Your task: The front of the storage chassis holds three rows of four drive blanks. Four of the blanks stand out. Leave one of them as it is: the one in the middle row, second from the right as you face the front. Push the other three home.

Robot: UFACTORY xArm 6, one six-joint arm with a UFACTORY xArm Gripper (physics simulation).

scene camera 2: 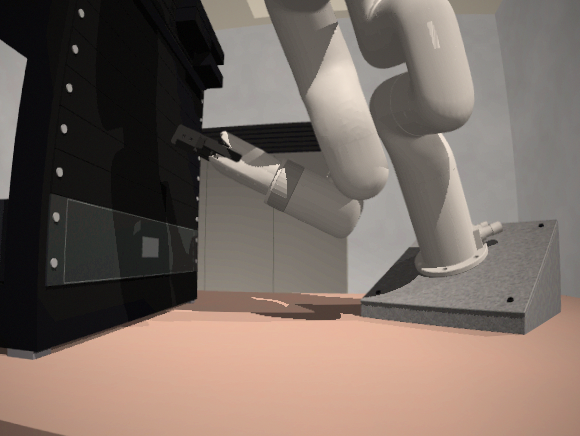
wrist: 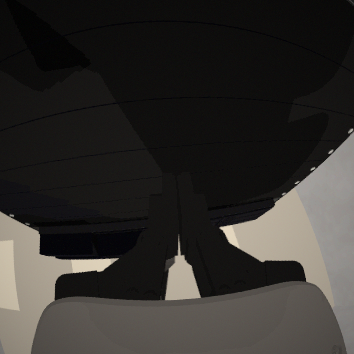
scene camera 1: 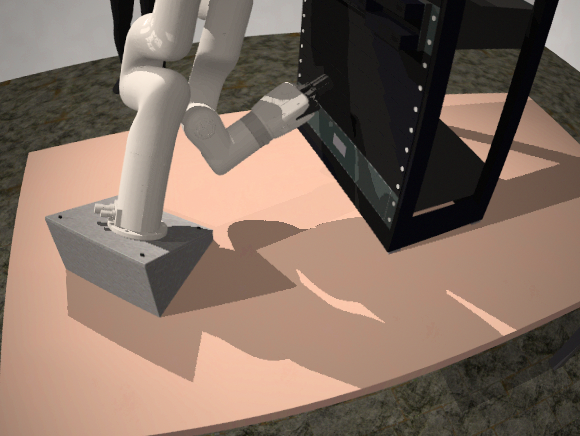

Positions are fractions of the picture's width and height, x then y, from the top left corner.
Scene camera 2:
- my gripper: 0.30,0.31
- black rack: 0.18,0.48
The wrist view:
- my gripper: 0.49,0.54
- black rack: 0.70,0.30
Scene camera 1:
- my gripper: 0.57,0.18
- black rack: 0.65,0.30
